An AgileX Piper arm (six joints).
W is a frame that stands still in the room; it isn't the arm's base.
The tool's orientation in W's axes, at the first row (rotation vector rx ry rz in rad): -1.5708 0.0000 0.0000
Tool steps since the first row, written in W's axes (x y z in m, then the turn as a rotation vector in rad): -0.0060 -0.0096 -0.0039 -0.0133 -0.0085 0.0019; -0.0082 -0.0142 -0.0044 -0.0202 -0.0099 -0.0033; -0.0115 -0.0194 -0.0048 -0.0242 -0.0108 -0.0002; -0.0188 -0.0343 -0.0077 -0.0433 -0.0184 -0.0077; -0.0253 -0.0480 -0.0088 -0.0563 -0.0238 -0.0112
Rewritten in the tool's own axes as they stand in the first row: -0.0060 0.0039 -0.0096 -0.0133 -0.0019 -0.0085; -0.0082 0.0044 -0.0142 -0.0202 0.0033 -0.0099; -0.0115 0.0048 -0.0194 -0.0242 0.0002 -0.0108; -0.0188 0.0077 -0.0343 -0.0433 0.0077 -0.0184; -0.0253 0.0088 -0.0480 -0.0563 0.0112 -0.0238
